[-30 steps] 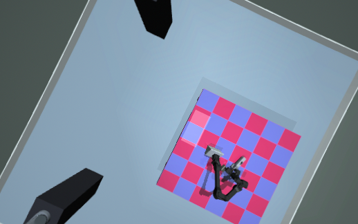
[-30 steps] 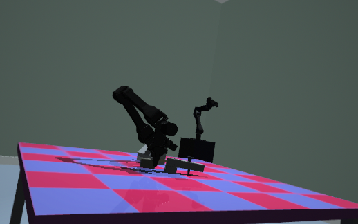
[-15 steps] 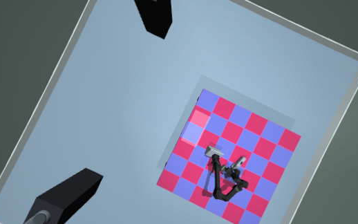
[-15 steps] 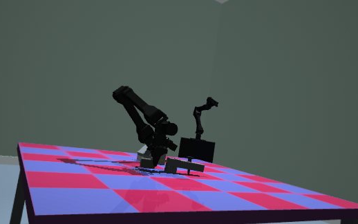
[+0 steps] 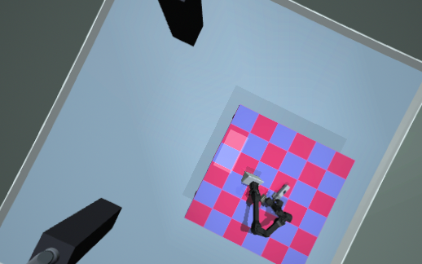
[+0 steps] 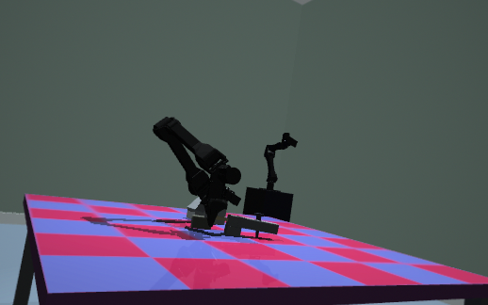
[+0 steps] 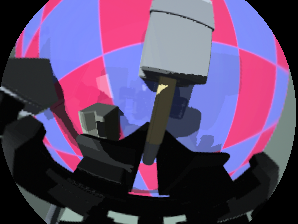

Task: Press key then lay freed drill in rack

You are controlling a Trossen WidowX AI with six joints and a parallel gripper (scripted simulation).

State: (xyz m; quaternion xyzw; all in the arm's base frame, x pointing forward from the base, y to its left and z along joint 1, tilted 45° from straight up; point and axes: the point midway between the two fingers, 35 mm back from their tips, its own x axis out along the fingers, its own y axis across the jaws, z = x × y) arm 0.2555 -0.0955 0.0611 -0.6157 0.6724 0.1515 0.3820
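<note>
Now: the drill 4 cm to the left of my gripper tip, 3 cm above it and 1 cm ahead of it. Also, from my gripper tip: grey rack 8 cm behind; then dark key pin 16 cm to the left, 5 cm ahead, 3 cm above; then grey housing block 13 cm to the left, 5 cm ahead, 2 cm above.
</note>
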